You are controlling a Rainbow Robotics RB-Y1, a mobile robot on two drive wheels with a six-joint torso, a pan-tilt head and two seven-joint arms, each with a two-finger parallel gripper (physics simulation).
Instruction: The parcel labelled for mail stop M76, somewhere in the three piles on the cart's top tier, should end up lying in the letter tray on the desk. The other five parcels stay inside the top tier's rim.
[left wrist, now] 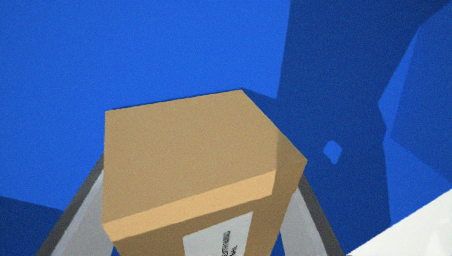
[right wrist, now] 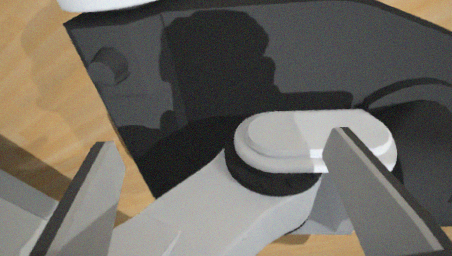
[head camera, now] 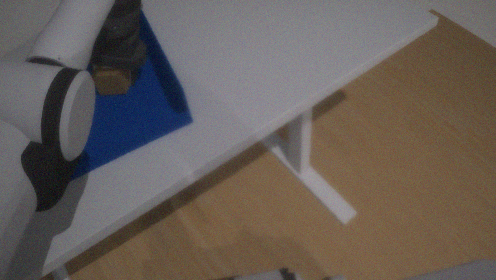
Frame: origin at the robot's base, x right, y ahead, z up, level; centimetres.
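Where they show: left gripper, fingertip midpoint: [left wrist: 200, 157] [head camera: 114, 79]; right gripper, fingertip midpoint: [right wrist: 227, 148].
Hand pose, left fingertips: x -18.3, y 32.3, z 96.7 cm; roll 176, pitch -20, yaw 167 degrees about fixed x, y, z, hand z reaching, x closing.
Note:
Things, the pixels of their top centre, and the offset from my left fingertips. "*": a spot on its surface instead. Level surfaces: height alone.
- brown cardboard parcel, top centre: [head camera: 112, 56] dy +1.0, dx +1.0, dz +4.7 cm
- blue letter tray, top centre: [left wrist: 319, 226] [head camera: 91, 63] dy -0.2, dx -2.9, dz +5.3 cm
- white label, surface spot: [left wrist: 217, 235] * dy -0.9, dx +0.5, dz +4.2 cm
- white desk leg, surface spot: [head camera: 305, 145] * dy +30.7, dx +46.2, dz -74.9 cm
- wooden floor, surface height: dz -96.7 cm
My left gripper [head camera: 119, 71] [left wrist: 200, 157] is shut on a brown cardboard parcel [head camera: 112, 82] [left wrist: 185, 155]. The parcel is over the floor of the blue letter tray [head camera: 135, 125] [left wrist: 150, 45]; how much gap is beneath it I cannot tell. A white label [left wrist: 217, 235] with dark print shows in part on the parcel's near side, cut off at the picture's bottom; its mail stop cannot be read. The tray lies on the white desk [head camera: 280, 60] [left wrist: 425, 232]. My right gripper [right wrist: 227, 148] is open and empty, above the robot's own base. The cart and the other parcels do not show.
The tray's raised wall [head camera: 167, 80] stands right of the parcel in the head view. The desk's front edge runs diagonally above a white desk leg [head camera: 305, 145] and the wooden floor [head camera: 400, 165]. The robot's dark base [right wrist: 320, 55] lies below the right fingers.

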